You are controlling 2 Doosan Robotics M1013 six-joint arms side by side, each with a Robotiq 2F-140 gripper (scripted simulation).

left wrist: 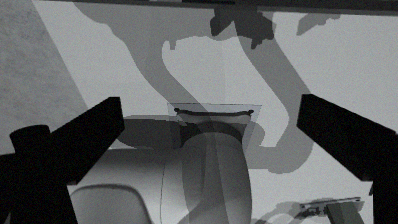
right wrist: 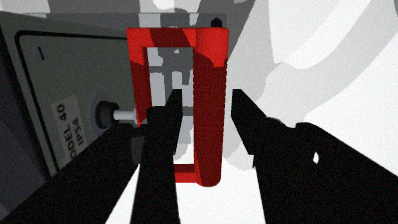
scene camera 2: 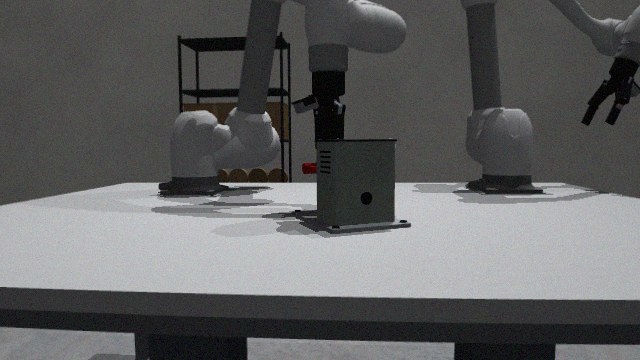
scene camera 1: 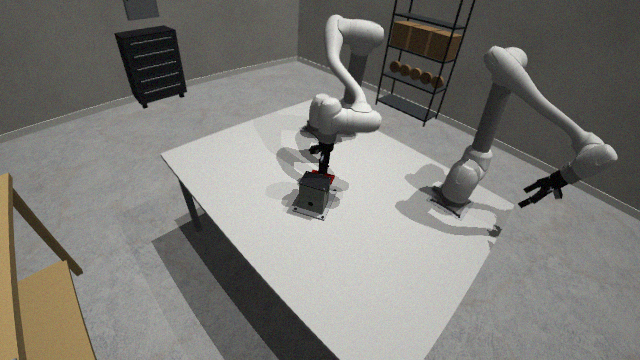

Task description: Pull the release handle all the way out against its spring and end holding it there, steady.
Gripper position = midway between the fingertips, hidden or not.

Note:
In view: my left gripper (scene camera 2: 596,123), my right gripper (right wrist: 207,103) and a base plate (right wrist: 170,68).
My left gripper is seen too in the left wrist view (left wrist: 210,111).

